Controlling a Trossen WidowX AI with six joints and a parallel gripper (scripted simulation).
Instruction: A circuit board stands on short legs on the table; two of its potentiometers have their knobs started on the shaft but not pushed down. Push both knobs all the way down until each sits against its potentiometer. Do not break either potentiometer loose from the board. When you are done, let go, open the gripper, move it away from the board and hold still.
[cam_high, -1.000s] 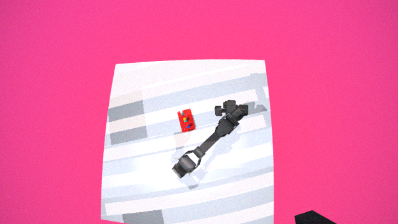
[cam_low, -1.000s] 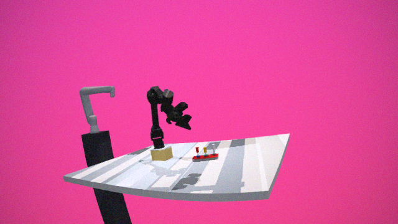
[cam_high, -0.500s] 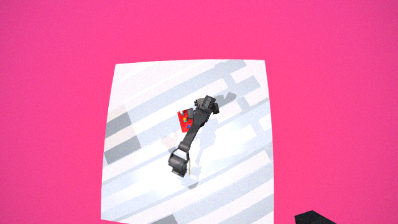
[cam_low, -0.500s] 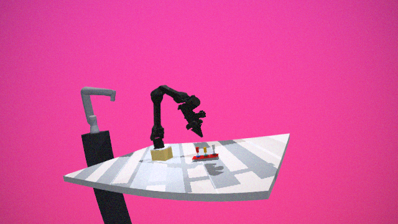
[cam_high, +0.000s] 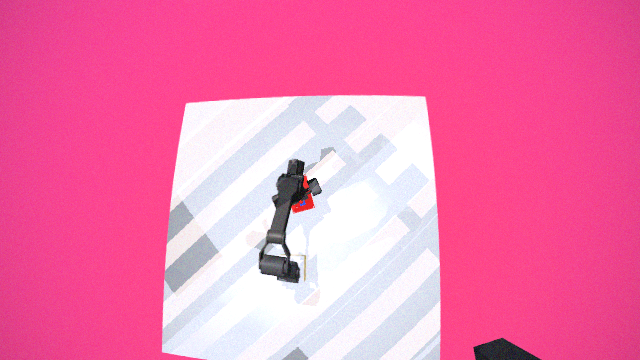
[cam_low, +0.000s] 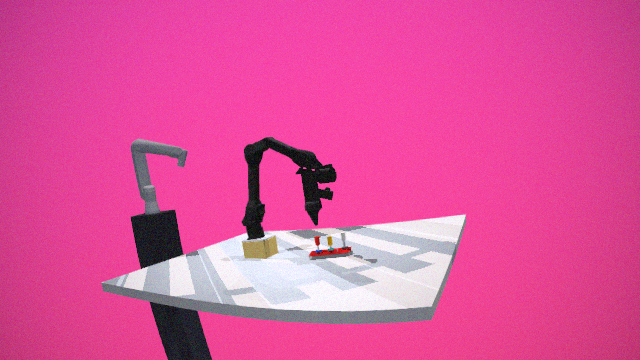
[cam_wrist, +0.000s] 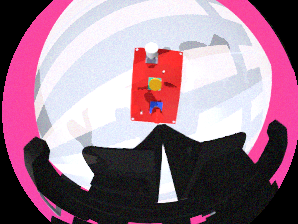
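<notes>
Now: gripper tip 7 cm above the yellow knob, 4 cm short of it and 1 cm to the right of it.
</notes>
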